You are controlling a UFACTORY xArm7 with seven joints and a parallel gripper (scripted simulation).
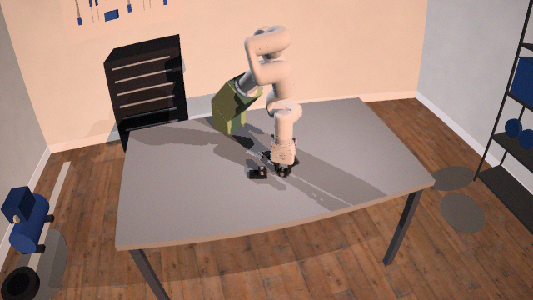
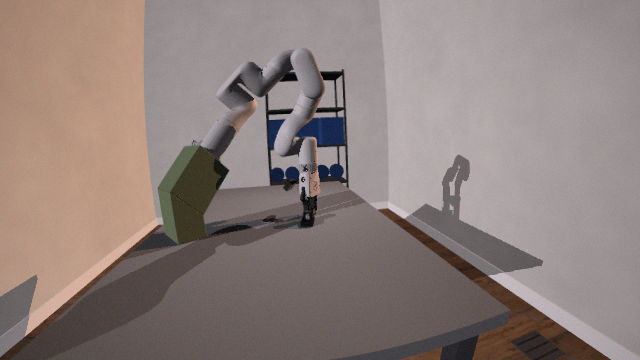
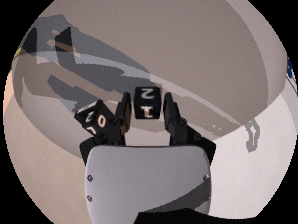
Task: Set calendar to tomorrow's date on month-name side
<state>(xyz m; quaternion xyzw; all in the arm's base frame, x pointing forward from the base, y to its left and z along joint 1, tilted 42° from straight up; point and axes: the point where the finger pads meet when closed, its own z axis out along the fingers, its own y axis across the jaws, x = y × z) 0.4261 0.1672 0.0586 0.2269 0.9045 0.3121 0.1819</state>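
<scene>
Now: hand 110 mm to the left of the black calendar tray and 20 mm above it.
</scene>
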